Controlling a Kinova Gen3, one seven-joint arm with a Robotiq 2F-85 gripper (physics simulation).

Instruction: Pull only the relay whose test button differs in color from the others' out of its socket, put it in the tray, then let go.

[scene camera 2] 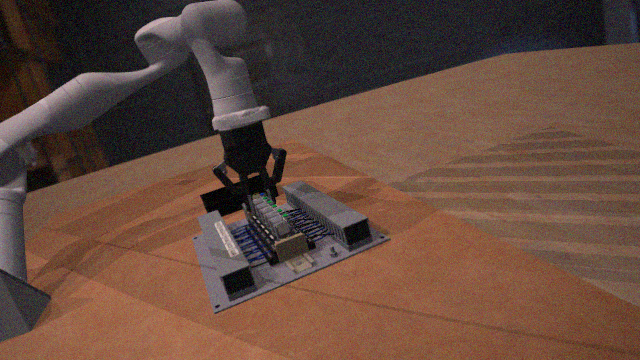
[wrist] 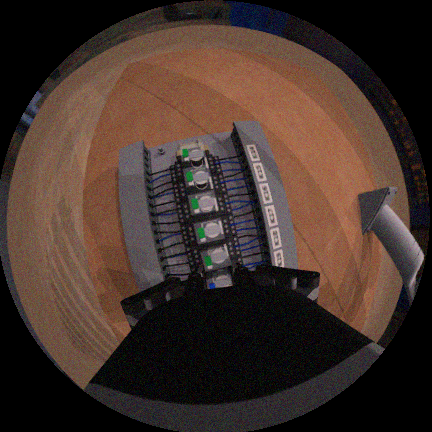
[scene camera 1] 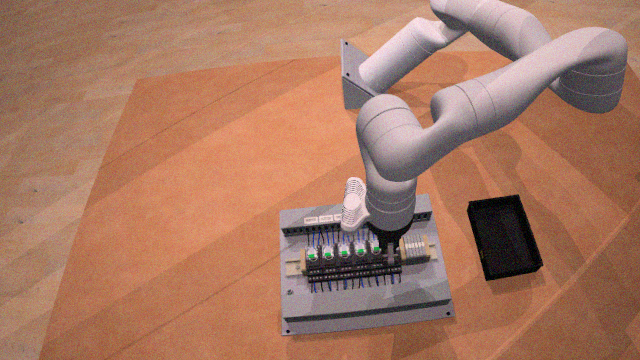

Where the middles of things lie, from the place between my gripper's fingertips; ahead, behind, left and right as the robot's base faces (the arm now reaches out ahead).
The grey panel (scene camera 1: pixel 290 247) lies 50 mm to the right of my hand, 40 mm below it and 10 mm ahead of it.
